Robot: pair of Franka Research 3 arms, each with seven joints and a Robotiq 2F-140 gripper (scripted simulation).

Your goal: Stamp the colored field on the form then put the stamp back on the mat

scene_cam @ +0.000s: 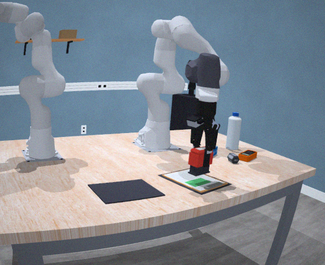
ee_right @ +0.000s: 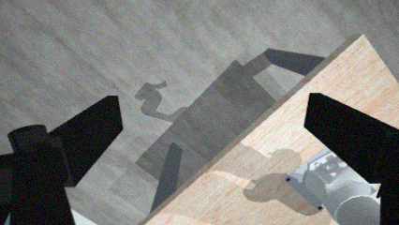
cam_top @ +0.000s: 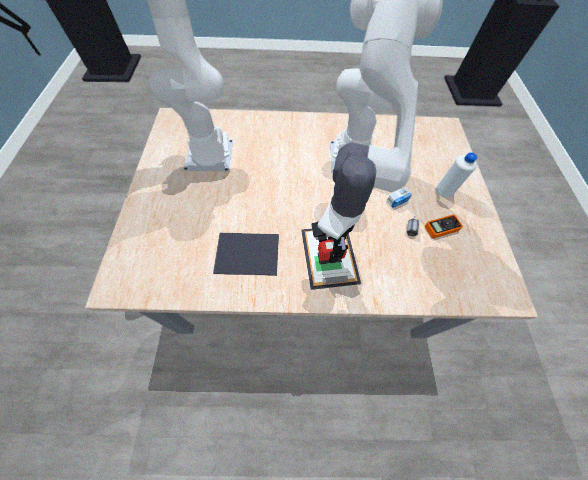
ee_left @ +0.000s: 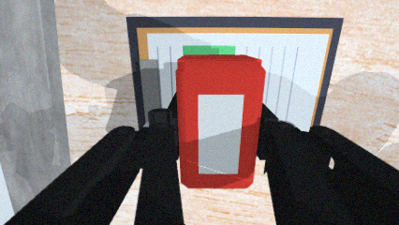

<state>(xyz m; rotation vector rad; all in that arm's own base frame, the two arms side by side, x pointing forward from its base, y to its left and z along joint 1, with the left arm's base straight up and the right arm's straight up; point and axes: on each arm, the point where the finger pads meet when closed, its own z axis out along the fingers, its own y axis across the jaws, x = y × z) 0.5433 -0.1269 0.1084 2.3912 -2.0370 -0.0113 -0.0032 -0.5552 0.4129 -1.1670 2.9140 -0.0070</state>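
Observation:
The red stamp is 20 mm below my left hand. From my left hand the other things lie so: dark mat (300 mm to the right, 110 mm below, 30 mm behind); black base (50 mm below); clipboard (100 mm below, 20 mm behind).

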